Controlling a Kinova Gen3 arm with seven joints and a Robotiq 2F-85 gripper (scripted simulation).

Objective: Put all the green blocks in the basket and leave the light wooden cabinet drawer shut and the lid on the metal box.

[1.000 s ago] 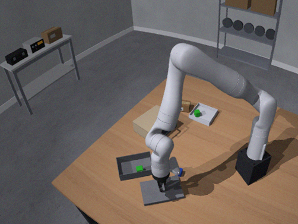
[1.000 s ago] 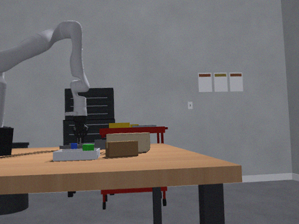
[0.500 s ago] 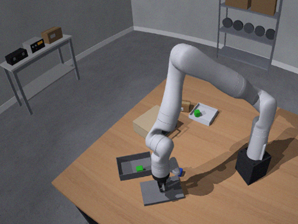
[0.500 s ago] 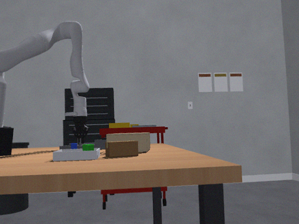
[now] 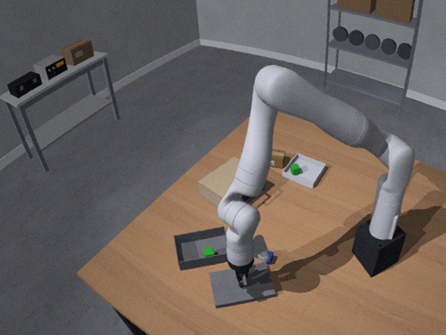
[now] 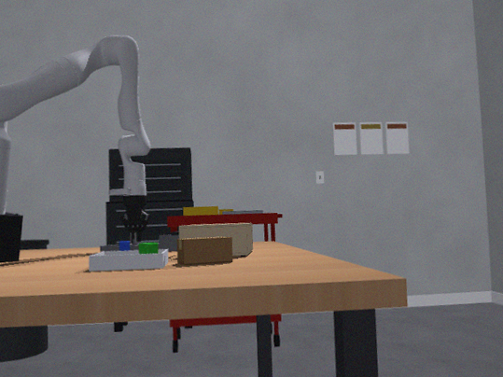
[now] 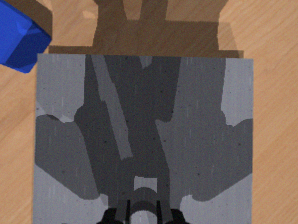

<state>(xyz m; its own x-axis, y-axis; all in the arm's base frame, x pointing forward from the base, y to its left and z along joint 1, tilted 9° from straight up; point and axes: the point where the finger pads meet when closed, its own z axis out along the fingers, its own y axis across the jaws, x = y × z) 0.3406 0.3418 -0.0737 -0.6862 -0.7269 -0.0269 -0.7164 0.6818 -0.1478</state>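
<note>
Now: the grey lid 30 mm below my hand. Also, from my hand: drawer 340 mm to the right, 250 mm ahead, 10 mm below; metal box 190 mm ahead, 40 mm to the right, 20 mm below; light wooden cabinet 340 mm to the right, 270 mm ahead.
</note>
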